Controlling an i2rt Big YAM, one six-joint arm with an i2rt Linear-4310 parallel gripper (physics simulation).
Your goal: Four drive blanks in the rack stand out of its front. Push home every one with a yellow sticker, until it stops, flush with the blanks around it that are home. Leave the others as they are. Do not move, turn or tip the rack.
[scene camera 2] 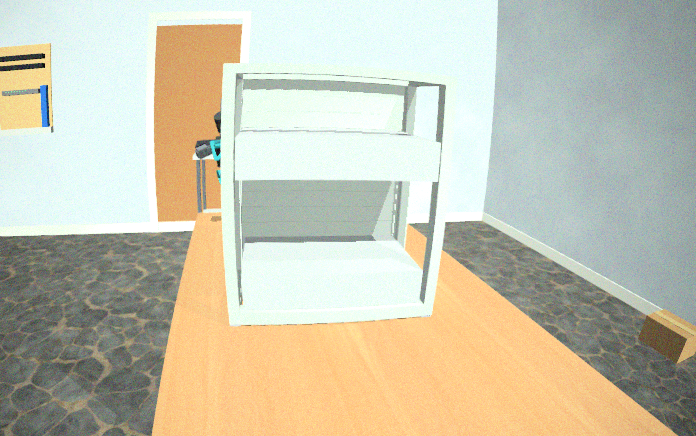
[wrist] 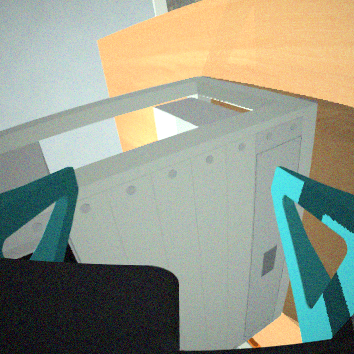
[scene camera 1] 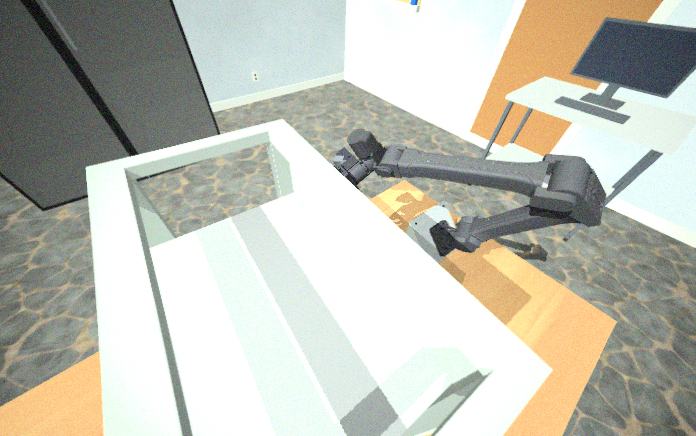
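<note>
The pale rack (scene camera 1: 110,256) (scene camera 2: 232,205) (wrist: 270,100) stands upright on the wooden table. In the wrist view its shaded grey face shows several long, narrow panels (wrist: 215,225) with a round mark near one end, and a wider panel with a dark grey square (wrist: 269,260). No yellow sticker shows there, and I cannot tell if any panel stands out. My gripper (scene camera 2: 217,164) (wrist: 174,177) is open and empty, its teal fingers spread in front of this face. In scene camera 2 it is partly hidden behind the rack's left post; in scene camera 1 the rack hides its fingers.
The arm (scene camera 1: 462,169) reaches in from beside the rack, above the table (scene camera 1: 565,328) (scene camera 2: 333,380) (wrist: 240,45). A small orange-red piece (wrist: 254,343) shows low in the wrist view. A desk (scene camera 1: 544,95) with a monitor (scene camera 1: 636,56) and a dark cabinet (scene camera 1: 123,66) stand farther off.
</note>
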